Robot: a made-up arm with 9 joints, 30 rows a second.
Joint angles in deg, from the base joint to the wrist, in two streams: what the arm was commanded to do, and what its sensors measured. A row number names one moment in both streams.
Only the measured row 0 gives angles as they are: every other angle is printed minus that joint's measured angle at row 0.
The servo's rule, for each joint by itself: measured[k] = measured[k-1] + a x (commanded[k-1-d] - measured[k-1]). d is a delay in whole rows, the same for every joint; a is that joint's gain. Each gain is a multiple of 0.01, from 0.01 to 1. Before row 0 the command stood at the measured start. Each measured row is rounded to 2 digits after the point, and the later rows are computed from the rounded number. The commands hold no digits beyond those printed.
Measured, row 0:
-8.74 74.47 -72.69 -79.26 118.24 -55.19 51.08 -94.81 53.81
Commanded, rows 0 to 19:
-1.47 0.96 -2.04 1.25 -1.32 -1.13 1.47 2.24 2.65
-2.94 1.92 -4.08 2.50 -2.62 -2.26 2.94 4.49 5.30
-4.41 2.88 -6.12 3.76 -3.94 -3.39 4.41 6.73 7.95
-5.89 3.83 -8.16 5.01 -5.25 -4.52 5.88 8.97 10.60
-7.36 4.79 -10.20 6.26 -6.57 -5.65 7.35 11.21 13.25
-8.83 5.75 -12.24 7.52 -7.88 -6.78 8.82 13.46 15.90
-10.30 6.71 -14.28 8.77 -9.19 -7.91 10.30 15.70 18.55
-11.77 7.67 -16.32 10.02 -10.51 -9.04 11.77 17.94 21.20
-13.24 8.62 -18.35 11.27 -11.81 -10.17 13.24 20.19 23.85
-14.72 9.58 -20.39 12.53 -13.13 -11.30 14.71 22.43 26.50
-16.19 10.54 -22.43 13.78 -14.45 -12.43 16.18 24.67 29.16
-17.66 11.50 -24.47 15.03 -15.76 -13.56 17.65 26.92 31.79
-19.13 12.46 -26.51 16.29 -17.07 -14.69 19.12 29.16 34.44
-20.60 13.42 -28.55 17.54 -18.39 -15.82 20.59 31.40 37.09
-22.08 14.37 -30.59 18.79 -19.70 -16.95 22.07 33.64 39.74
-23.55 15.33 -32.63 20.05 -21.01 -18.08 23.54 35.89 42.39
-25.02 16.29 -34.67 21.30 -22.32 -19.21 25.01 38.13 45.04
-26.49 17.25 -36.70 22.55 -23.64 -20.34 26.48 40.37 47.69
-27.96 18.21 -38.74 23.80 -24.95 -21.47 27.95 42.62 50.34
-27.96 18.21 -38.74 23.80 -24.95 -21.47 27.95 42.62 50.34
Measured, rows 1 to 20:
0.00 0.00 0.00 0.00 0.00 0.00 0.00 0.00 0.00
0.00 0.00 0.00 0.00 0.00 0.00 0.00 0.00 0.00
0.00 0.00 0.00 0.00 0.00 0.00 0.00 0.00 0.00
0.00 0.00 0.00 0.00 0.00 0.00 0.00 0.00 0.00
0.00 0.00 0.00 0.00 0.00 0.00 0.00 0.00 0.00
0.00 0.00 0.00 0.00 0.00 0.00 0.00 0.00 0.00
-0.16 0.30 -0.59 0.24 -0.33 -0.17 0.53 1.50 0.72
-0.47 0.80 -1.60 0.67 -0.90 -0.48 1.40 3.50 1.96
-0.90 1.44 -2.91 1.26 -1.66 -0.92 2.48 5.66 3.58
-1.45 2.18 -4.43 1.97 -2.56 -1.46 3.70 7.88 5.48
-2.10 2.99 -6.10 2.79 -3.56 -2.09 5.01 10.11 7.58
-2.84 3.85 -7.88 3.69 -4.64 -2.79 6.38 12.35 9.83
-3.66 4.74 -9.74 4.66 -5.78 -3.56 7.79 14.59 12.18
-4.55 5.65 -11.65 5.68 -6.96 -4.38 9.22 16.83 14.62
-5.51 6.57 -13.59 6.74 -8.17 -5.25 10.67 19.08 17.11
-6.52 7.50 -15.56 7.84 -9.41 -6.16 12.12 21.32 19.65
-7.58 8.44 -17.55 8.97 -10.67 -7.10 13.58 23.56 22.22
-8.69 9.39 -19.56 10.12 -11.94 -8.07 15.05 25.81 24.80
-9.84 10.34 -21.58 11.29 -13.22 -9.06 16.52 28.05 27.40
-11.02 11.29 -23.60 12.48 -14.51 -10.07 17.99 30.29 30.02
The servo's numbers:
d 6
a 0.11 0.31 0.29 0.19 0.25 0.15 0.36 0.67 0.27

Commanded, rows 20 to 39:
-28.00 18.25 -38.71 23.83 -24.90 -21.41 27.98 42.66 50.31
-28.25 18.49 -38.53 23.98 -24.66 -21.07 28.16 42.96 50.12
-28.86 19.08 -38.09 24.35 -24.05 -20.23 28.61 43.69 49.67
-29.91 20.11 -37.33 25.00 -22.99 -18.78 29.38 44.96 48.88
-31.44 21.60 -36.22 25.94 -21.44 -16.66 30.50 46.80 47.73
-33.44 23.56 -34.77 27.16 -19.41 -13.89 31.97 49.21 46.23
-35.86 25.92 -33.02 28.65 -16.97 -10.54 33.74 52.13 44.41
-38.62 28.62 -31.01 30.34 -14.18 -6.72 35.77 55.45 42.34
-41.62 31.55 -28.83 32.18 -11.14 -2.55 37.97 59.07 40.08
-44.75 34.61 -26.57 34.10 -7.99 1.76 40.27 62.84 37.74
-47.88 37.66 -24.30 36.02 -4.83 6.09 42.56 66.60 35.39
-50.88 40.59 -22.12 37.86 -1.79 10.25 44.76 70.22 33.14
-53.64 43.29 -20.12 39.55 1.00 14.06 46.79 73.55 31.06
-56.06 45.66 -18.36 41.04 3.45 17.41 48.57 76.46 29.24
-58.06 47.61 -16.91 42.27 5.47 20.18 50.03 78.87 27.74
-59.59 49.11 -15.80 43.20 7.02 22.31 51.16 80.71 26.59
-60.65 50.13 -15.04 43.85 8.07 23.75 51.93 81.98 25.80
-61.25 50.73 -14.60 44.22 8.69 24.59 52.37 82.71 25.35
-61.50 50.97 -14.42 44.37 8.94 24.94 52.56 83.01 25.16
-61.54 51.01 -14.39 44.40 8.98 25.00 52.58 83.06 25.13
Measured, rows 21 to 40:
-12.24 12.24 -25.63 13.68 -15.81 -11.10 19.46 32.53 32.64
-13.48 13.20 -27.66 14.89 -17.11 -12.15 20.93 34.78 35.27
-14.75 14.16 -29.69 16.11 -18.41 -13.21 22.40 37.02 37.91
-16.04 15.12 -31.72 17.33 -19.72 -14.28 23.87 39.26 40.55
-17.35 16.08 -33.76 18.56 -21.03 -15.36 25.34 41.51 43.19
-18.52 16.74 -35.20 19.56 -22.01 -16.28 26.28 42.25 45.12
-19.56 17.21 -36.22 20.37 -22.73 -17.05 26.89 42.52 46.52
-20.52 17.61 -36.89 21.06 -23.21 -17.65 27.35 42.81 47.49
-21.44 18.07 -37.24 21.69 -23.42 -18.04 27.80 43.40 48.08
-22.37 18.70 -37.27 22.32 -23.31 -18.15 28.37 44.45 48.30
-23.37 19.60 -36.97 23.01 -22.84 -17.93 29.14 46.02 48.15
-24.48 20.83 -36.33 23.80 -21.98 -17.32 30.16 48.16 47.63
-25.73 22.41 -35.37 24.72 -20.73 -16.30 31.45 50.82 46.76
-27.15 24.34 -34.11 25.79 -19.09 -14.86 33.01 53.92 45.57
-28.74 26.58 -32.58 27.00 -17.10 -13.01 34.80 57.37 44.09
-30.50 29.07 -30.84 28.35 -14.82 -10.79 36.77 61.03 42.38
-32.41 31.73 -28.94 29.81 -12.32 -8.26 38.85 64.76 40.49
-34.44 34.48 -26.96 31.34 -9.69 -5.48 40.98 68.42 38.51
-36.55 37.21 -24.98 32.90 -7.02 -2.55 43.07 71.86 36.50
-38.70 39.83 -23.06 34.45 -4.40 0.44 45.05 74.94 34.54

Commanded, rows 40 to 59:
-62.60 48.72 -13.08 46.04 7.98 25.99 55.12 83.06 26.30
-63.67 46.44 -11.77 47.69 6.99 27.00 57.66 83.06 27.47
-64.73 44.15 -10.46 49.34 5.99 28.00 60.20 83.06 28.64
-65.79 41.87 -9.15 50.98 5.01 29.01 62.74 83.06 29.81
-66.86 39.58 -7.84 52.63 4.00 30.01 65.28 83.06 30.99
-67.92 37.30 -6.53 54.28 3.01 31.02 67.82 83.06 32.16
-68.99 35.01 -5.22 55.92 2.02 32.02 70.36 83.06 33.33
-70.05 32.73 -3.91 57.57 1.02 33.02 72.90 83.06 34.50
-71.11 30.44 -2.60 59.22 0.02 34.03 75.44 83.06 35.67
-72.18 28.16 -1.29 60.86 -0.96 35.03 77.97 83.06 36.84
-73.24 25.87 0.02 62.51 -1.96 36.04 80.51 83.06 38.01
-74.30 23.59 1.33 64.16 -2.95 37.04 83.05 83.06 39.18
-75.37 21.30 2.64 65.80 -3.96 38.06 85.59 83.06 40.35
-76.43 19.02 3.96 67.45 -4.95 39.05 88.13 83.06 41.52
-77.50 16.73 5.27 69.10 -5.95 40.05 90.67 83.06 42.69
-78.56 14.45 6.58 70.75 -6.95 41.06 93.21 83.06 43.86
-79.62 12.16 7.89 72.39 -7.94 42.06 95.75 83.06 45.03
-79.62 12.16 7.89 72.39 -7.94 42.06 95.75 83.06 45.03
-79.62 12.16 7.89 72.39 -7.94 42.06 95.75 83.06 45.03
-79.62 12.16 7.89 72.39 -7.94 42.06 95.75 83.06 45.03
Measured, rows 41 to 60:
-40.83 42.24 -21.28 35.94 -1.93 3.40 46.84 77.57 32.70
-42.89 44.37 -19.69 37.32 0.31 6.24 48.40 79.67 31.05
-44.84 46.16 -18.34 38.56 2.25 8.87 49.67 81.22 29.63
-46.65 47.58 -17.26 39.64 3.86 11.23 50.64 82.22 28.47
-48.28 48.63 -16.44 40.54 5.13 13.29 51.33 82.75 27.58
-49.74 49.37 -15.85 41.27 6.09 15.05 51.78 82.96 26.92
-51.15 49.17 -15.05 42.18 6.56 16.69 52.98 83.03 26.75
-52.53 48.32 -14.10 43.23 6.67 18.24 54.66 83.05 26.94
-53.87 47.03 -13.04 44.39 6.50 19.70 56.65 83.06 27.40
-55.18 45.43 -11.91 45.64 6.13 21.10 58.84 83.06 28.05
-56.46 43.62 -10.73 46.97 5.60 22.44 61.16 83.06 28.84
-57.72 41.66 -9.51 48.36 4.95 23.73 63.56 83.06 29.74
-58.96 39.60 -8.27 49.80 4.22 24.97 66.01 83.06 30.71
-60.18 37.47 -7.01 51.28 3.42 26.18 68.49 83.06 31.73
-61.38 35.29 -5.73 52.79 2.57 27.36 70.99 83.06 32.79
-62.57 33.08 -4.44 54.32 1.69 28.51 73.50 83.06 33.88
-63.74 30.84 -3.15 55.88 0.78 29.64 76.02 83.06 35.00
-64.90 28.59 -1.85 57.45 -0.15 30.75 78.55 83.06 36.13
-66.05 26.33 -0.55 59.04 -1.10 31.85 81.08 83.06 37.27
-67.19 24.06 0.76 60.64 -2.06 32.93 83.62 83.06 38.42

